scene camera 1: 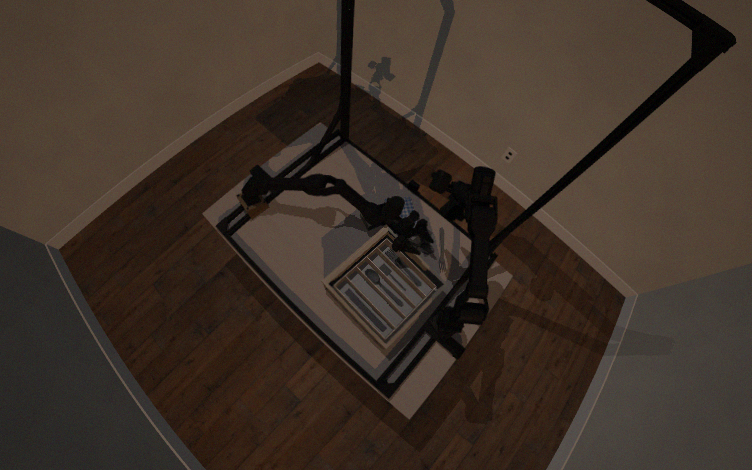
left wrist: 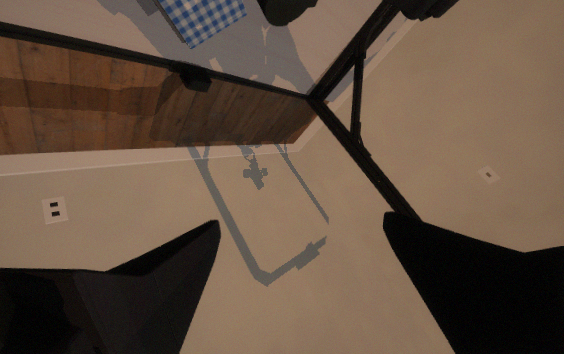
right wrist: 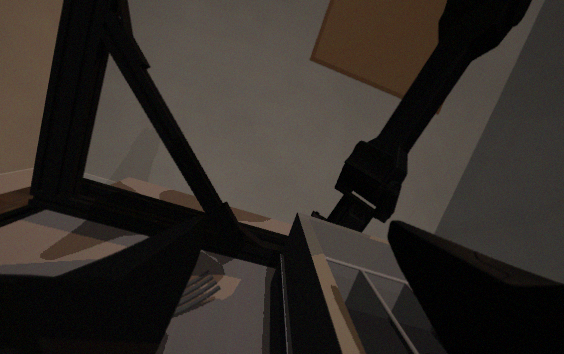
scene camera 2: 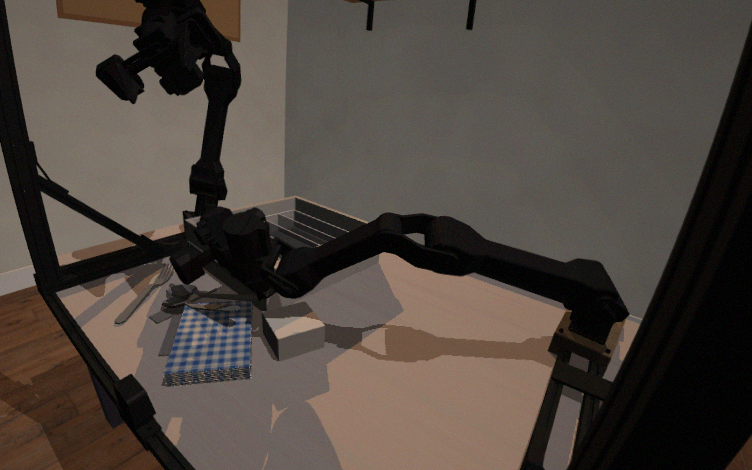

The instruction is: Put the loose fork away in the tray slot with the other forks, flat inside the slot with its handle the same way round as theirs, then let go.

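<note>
The loose fork (scene camera 1: pixel 441 253) (scene camera 2: pixel 159 278) lies on the table just beside the tray's far right side; its tines also show in the right wrist view (right wrist: pixel 198 289). The wooden cutlery tray (scene camera 1: pixel 333 275) (scene camera 2: pixel 327 214) (right wrist: pixel 316 267) holds cutlery in long slots. My right gripper (scene camera 1: pixel 420 240) (scene camera 2: pixel 182 269) (right wrist: pixel 297 227) is open and empty, low at the tray's corner, next to the fork and apart from it. My left gripper (scene camera 1: pixel 439 179) (left wrist: pixel 301 224) is open and empty, raised high and facing the wall.
A blue checked cloth (scene camera 1: pixel 407 208) (scene camera 2: pixel 211 340) (left wrist: pixel 203 17) lies behind the right gripper, with a white box (scene camera 2: pixel 297 333) beside it. Black frame posts (scene camera 1: pixel 345 70) stand at the table's corners. The left arm (scene camera 1: pixel 481 242) stands upright right of the fork.
</note>
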